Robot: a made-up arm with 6 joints. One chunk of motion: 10 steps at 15 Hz.
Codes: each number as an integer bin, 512 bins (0 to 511) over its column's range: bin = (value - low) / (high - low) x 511, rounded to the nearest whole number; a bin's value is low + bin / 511 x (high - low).
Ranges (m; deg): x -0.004..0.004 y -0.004..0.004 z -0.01..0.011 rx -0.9..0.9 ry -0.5..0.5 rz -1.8..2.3
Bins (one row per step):
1: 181 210 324 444 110 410
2: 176 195 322 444 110 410
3: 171 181 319 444 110 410
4: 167 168 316 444 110 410
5: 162 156 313 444 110 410
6: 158 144 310 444 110 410
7: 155 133 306 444 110 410
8: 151 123 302 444 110 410
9: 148 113 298 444 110 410
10: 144 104 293 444 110 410
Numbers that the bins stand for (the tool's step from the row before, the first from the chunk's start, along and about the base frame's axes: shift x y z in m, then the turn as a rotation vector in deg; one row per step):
1: -0.00117 -0.00071 0.00332 0.664 -0.285 1.490
2: -0.00124 -0.00095 0.00323 0.664 -0.285 1.490
3: -0.00132 -0.00117 0.00311 0.664 -0.285 1.490
4: -0.00139 -0.00137 0.00299 0.664 -0.285 1.490
5: -0.00146 -0.00156 0.00286 0.664 -0.285 1.490
6: -0.00153 -0.00175 0.00274 0.664 -0.285 1.490
7: -0.00157 -0.00192 0.00258 0.664 -0.285 1.490
8: -0.00164 -0.00207 0.00241 0.664 -0.285 1.490
9: -0.00168 -0.00223 0.00225 0.664 -0.285 1.490
10: -0.00175 -0.00237 0.00204 0.664 -0.285 1.490

